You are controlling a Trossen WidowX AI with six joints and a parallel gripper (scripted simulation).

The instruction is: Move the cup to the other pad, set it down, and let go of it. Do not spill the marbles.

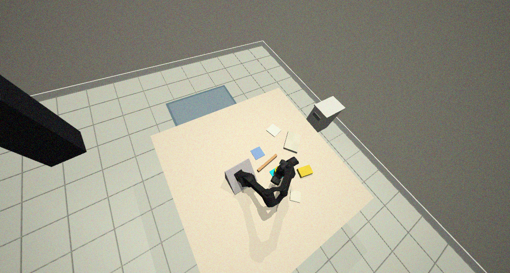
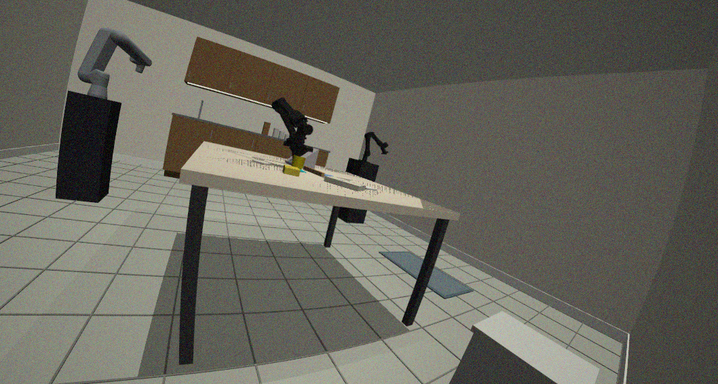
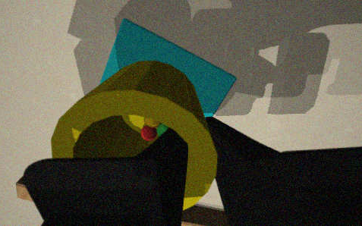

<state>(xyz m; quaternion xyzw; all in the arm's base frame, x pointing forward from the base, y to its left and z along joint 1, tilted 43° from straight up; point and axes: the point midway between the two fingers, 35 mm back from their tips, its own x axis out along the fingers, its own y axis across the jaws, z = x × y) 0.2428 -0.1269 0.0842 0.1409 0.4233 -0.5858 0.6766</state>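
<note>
Right now the cyan pad is 20 mm ahead of my gripper tip, 10 mm to the left of it and 50 mm below it. Round my gripper tip: wooden bar 10 mm ahead, 130 mm to the left, 40 mm below; green marble 10 mm ahead, 20 mm to the left, 20 mm below; yellow cup 20 mm ahead, 10 mm to the left.
</note>
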